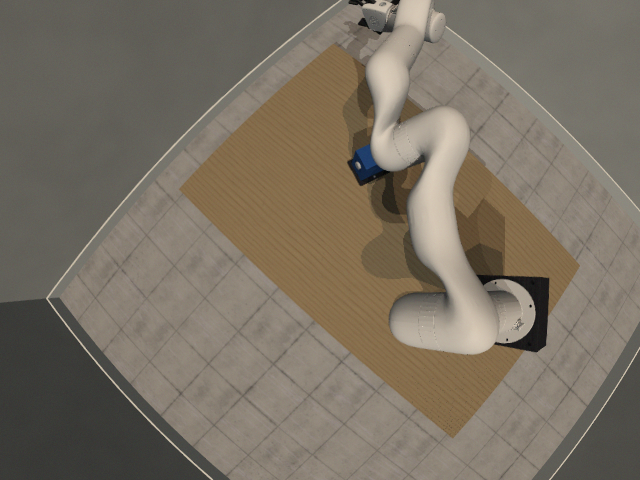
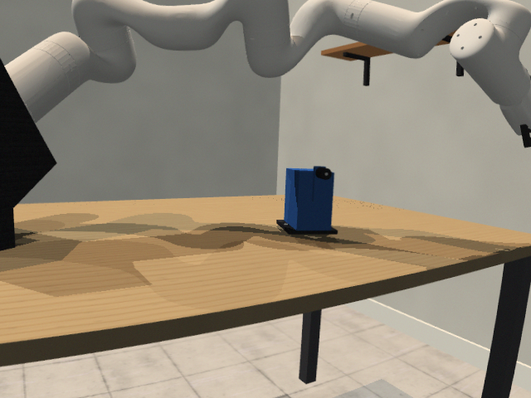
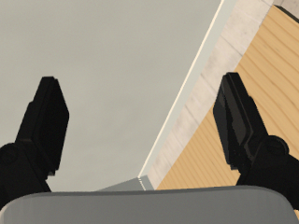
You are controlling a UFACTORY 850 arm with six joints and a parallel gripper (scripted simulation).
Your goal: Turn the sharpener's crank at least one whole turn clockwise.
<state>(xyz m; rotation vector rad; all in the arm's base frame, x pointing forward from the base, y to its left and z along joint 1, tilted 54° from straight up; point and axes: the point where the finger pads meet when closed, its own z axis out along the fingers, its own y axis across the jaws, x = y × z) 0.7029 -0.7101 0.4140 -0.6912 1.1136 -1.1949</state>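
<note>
My gripper is now 43 cm past the black crank knob, 19 cm to the right of it and 12 cm above it.
</note>
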